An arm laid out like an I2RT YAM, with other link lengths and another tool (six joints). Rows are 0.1 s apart.
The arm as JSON. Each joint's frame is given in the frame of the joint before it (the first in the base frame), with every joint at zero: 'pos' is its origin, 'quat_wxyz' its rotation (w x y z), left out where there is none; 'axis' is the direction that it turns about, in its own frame. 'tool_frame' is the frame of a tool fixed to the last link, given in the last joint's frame.
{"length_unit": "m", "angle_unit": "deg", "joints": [
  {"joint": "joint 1", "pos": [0.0, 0.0, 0.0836], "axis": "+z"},
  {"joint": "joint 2", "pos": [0.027, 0.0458, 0.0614], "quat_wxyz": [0.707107, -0.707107, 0.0, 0.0], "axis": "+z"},
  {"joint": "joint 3", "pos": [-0.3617, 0.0, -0.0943], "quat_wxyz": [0.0, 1.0, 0.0, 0.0], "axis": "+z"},
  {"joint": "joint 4", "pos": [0.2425, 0.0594, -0.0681], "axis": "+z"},
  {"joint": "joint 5", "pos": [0.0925, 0.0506, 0.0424], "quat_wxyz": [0.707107, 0.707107, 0.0, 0.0], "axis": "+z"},
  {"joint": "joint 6", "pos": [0.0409, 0.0, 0.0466], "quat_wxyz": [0.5, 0.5, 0.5, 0.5], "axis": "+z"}
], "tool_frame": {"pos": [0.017, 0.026, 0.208], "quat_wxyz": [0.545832, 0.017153, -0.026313, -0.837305]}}
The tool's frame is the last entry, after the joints.
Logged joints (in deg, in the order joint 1, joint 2, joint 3, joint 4, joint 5, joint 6), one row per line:
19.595 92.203 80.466 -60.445 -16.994 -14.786
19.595 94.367 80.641 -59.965 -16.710 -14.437
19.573 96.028 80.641 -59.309 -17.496 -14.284
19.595 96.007 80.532 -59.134 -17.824 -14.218
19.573 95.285 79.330 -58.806 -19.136 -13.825
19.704 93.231 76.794 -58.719 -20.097 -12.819
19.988 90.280 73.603 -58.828 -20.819 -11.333
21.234 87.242 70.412 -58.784 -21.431 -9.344
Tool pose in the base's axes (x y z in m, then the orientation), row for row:
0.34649 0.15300 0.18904 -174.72 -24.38 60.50
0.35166 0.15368 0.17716 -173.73 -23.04 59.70
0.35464 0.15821 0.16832 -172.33 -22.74 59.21
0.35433 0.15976 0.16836 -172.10 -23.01 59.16
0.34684 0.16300 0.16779 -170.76 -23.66 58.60
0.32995 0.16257 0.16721 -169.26 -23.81 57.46
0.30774 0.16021 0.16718 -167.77 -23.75 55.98
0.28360 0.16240 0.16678 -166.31 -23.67 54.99
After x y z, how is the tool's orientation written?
As angles about the fixed x, y, z axes (roll, pitch, yaw), in degrees.
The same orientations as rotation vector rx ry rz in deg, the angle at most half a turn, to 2 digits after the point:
-138.41 -82.58 -26.33
-139.12 -81.91 -24.14
-138.60 -81.24 -22.77
-138.29 -81.09 -22.91
-137.28 -80.12 -22.74
-136.88 -78.60 -22.04
-136.84 -76.73 -21.24
-136.44 -75.43 -20.33

